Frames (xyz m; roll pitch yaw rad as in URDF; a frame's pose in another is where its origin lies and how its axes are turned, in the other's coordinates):
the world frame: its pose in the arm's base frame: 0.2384 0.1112 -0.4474 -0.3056 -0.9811 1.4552
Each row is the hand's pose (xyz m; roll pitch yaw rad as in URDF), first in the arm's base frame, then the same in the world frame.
Working: the arm's base frame: its pose in the world frame: 0.2951 0.1043 0.4140 -0.9569 0.4009 -1.5011

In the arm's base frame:
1: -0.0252 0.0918 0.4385 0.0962 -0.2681 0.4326
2: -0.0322 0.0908 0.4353 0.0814 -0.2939 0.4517
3: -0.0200 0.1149 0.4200 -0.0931 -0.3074 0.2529
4: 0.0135 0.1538 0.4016 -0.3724 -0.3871 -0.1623
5: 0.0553 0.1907 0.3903 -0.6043 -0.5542 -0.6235
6: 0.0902 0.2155 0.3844 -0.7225 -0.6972 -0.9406
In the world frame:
1: 0.7087 0.0869 0.5873 -0.5501 0.5299 -0.9533
2: 0.7050 0.0935 0.5891 -0.5422 0.5200 -0.9185
3: 0.7064 0.0935 0.5581 -0.8435 0.3889 -1.0723
4: 0.7147 0.0798 0.5060 -1.3107 0.0438 -1.2766
5: 0.7284 0.0565 0.4559 -1.7434 -0.3934 -1.3443
6: 0.7394 0.0343 0.4205 -2.0806 -0.6820 -1.2828

